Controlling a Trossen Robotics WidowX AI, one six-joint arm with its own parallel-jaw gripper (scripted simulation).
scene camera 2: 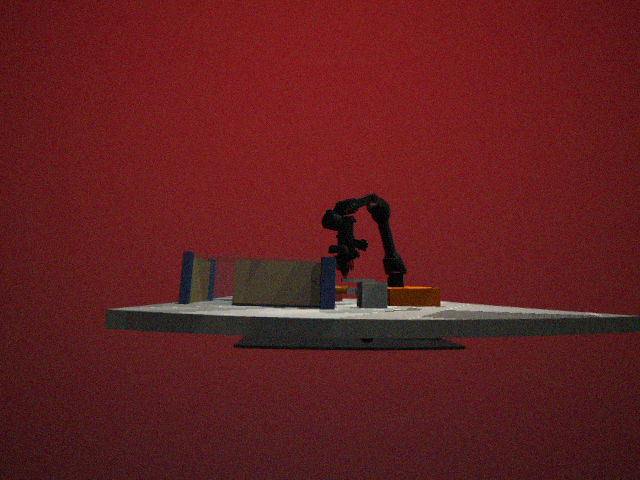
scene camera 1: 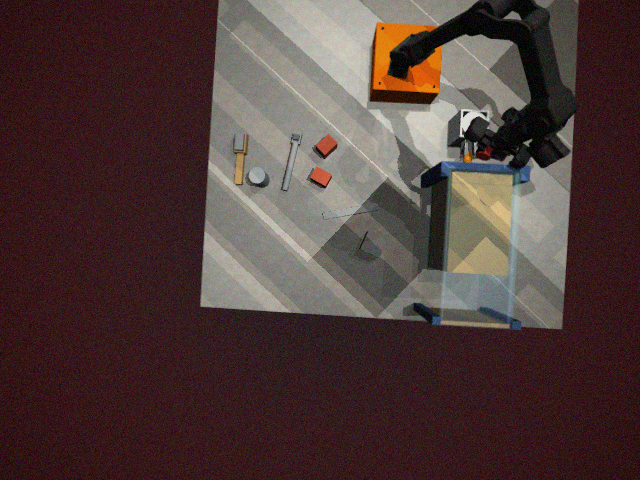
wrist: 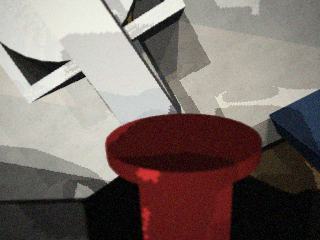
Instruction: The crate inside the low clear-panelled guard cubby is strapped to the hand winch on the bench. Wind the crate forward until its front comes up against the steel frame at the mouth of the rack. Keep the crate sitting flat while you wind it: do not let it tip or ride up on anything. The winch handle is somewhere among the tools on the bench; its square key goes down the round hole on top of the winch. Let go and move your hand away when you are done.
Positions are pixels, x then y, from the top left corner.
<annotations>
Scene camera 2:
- my gripper: 344, 275
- grey winch: 373, 295
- clear-panelled cubby: 212, 279
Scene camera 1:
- my gripper: 479, 152
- clear-panelled cubby: 472, 218
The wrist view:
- my gripper: 176, 165
</annotations>
